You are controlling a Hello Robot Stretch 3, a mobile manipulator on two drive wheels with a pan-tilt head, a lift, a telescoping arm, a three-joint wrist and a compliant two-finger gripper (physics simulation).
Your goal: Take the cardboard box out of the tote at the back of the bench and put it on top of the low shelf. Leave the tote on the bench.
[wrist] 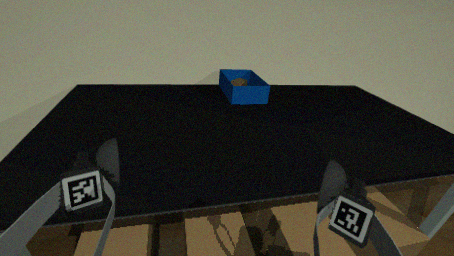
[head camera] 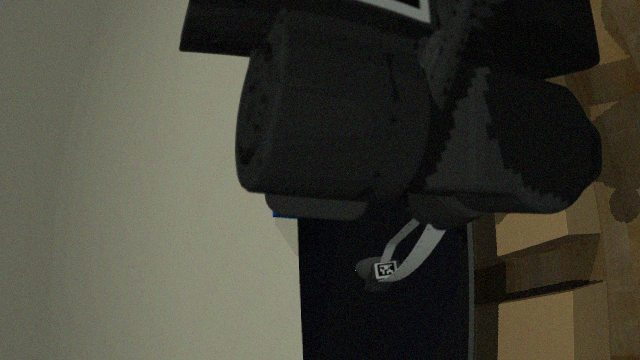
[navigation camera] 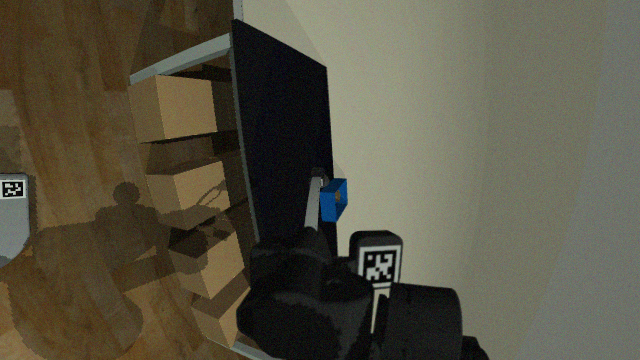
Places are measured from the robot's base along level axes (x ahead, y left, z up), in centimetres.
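Where they show: gripper, fingertip midpoint: [wrist: 221, 167].
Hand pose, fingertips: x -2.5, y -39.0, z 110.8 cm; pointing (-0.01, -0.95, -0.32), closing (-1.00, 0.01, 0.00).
Note:
Each offset is from my fingertips to the centre of the thing. "pt": to the spot under its first point. Level surfaces: height alone.
The blue tote {dx -6.9, dy -109.0, dz -29.5 cm} [navigation camera: 328, 207] [wrist: 250, 95] stands at the back edge of the black bench top {dz -34.5 cm} [head camera: 390, 325] [navigation camera: 282, 120] [wrist: 165, 125]. A thin blue sliver of it [head camera: 284, 215] shows beside the wrist in the head view. The brown cardboard box {dx -5.4, dy -117.3, dz -31.7 cm} [navigation camera: 338, 195] [wrist: 239, 82] is inside the tote, with its lower part hidden by the walls. My gripper [wrist: 221, 167] is open and empty, its fingers wide apart above the front part of the bench, with the tote farther back, slightly right of the middle between them. The low shelf does not show in these views.
Several larger cardboard boxes {pt dx +36.6, dy -35.2, dz -83.7 cm} [head camera: 535, 325] [navigation camera: 185, 107] [wrist: 215, 232] stand beneath the bench. A plain wall [head camera: 150, 150] [navigation camera: 425, 125] [wrist: 150, 40] rises behind the bench and tote. A pale bench leg {pt dx -108.7, dy -62.9, dz -69.8 cm} [wrist: 440, 215] shows at the lower right of the wrist view.

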